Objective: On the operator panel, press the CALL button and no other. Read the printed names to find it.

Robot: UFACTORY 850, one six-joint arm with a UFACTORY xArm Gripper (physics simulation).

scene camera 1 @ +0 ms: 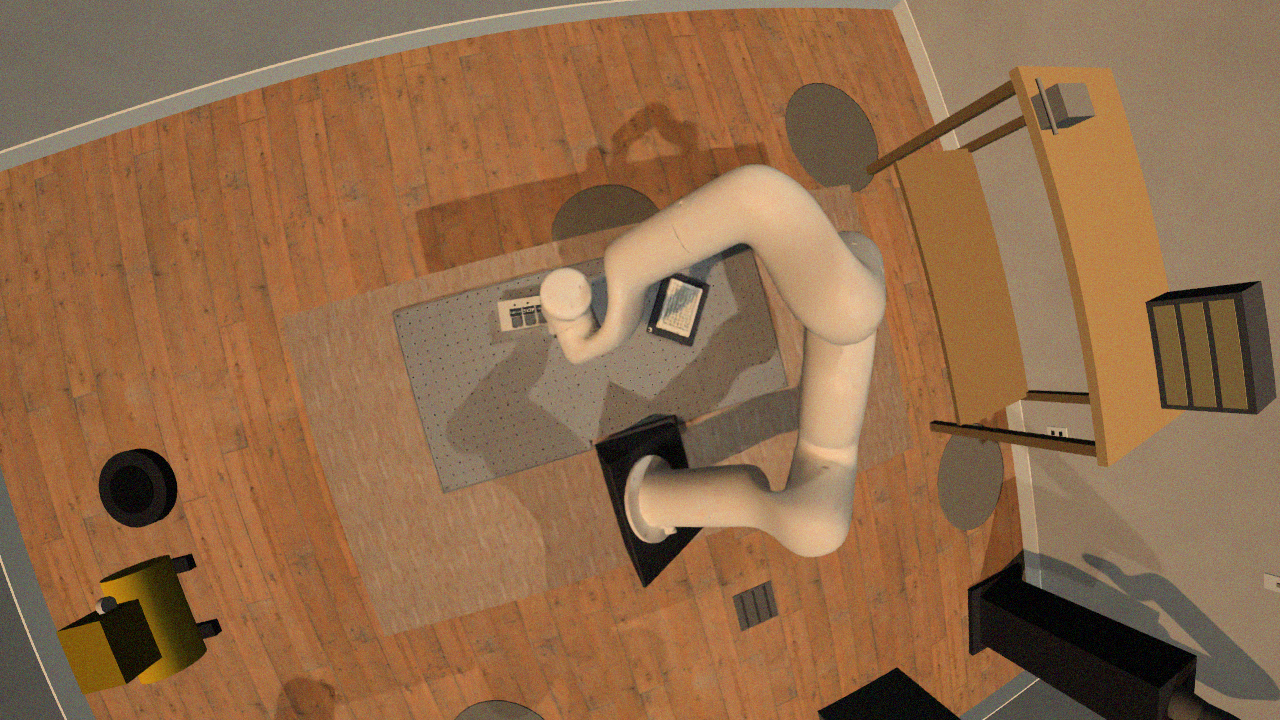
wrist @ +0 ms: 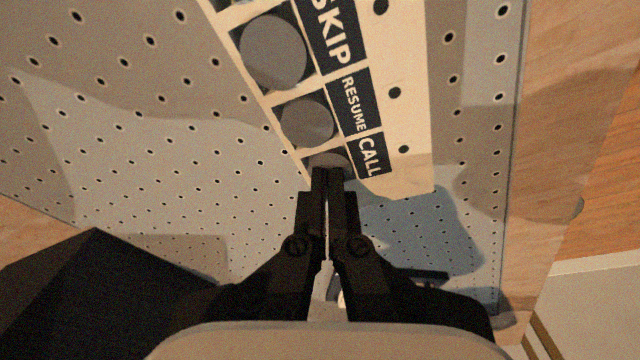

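Observation:
The cream operator panel (scene camera 1: 506, 324) (wrist: 400, 120) lies on the grey perforated board; the arm hides its right end in the scene view. In the wrist view the name CALL (wrist: 371, 156) is printed beside the grey round CALL button (wrist: 329, 160) at the panel's near end. RESUME (wrist: 354, 104) with its button (wrist: 306, 122) and SKIP (wrist: 332, 35) with its button (wrist: 273, 52) are farther up. My gripper (wrist: 327, 186) is shut and empty. Its tips overlap the lower part of the CALL button; whether they touch it I cannot tell.
The grey perforated board (scene camera 1: 474, 420) (wrist: 165, 175) lies under the panel. A dark-framed tablet-like thing (scene camera 1: 678, 308) lies on the board to the right of the panel. The black arm base plate (scene camera 1: 626, 474) stands at the board's lower edge. A wooden shelf bench (scene camera 1: 1100, 223) stands at the right.

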